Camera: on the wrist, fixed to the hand. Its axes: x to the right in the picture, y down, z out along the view.
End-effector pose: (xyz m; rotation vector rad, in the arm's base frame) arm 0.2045 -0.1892 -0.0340 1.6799 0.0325 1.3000
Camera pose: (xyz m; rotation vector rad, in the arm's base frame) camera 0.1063 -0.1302 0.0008 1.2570 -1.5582 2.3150
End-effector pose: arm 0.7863 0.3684 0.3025 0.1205 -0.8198 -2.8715
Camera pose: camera 0.7900 0.2730 0.2303 -0.2636 -0.2410 -1.4116
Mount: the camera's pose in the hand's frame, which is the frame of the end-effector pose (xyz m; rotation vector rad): 0.0150 0.0422 -0.1110 -0.2453 0.1212 1.5663
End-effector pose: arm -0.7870 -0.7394 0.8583 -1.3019 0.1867 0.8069
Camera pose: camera -0.7683 -0.8317 0.7845 -1.2782 1.3354 2.0861
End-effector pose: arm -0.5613 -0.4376 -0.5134 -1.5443 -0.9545 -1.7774
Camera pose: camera -0.5918 -0.5526 -0.5004 -1.4987 0.5643 -0.7571
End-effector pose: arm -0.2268 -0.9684 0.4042 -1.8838 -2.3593 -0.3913
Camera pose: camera -0.1986 -0.9744 0.5204 -2.8864 -0.2682 -0.5166
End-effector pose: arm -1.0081 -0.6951 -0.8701 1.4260 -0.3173 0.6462
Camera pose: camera -1.0401 -0.5830 -0.8431 0.6570 -1.3988 1.8347
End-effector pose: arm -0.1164 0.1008 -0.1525 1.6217 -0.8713 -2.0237
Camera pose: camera -0.0157 0.0362 -0.1488 0.4499 -1.1796 -0.8108
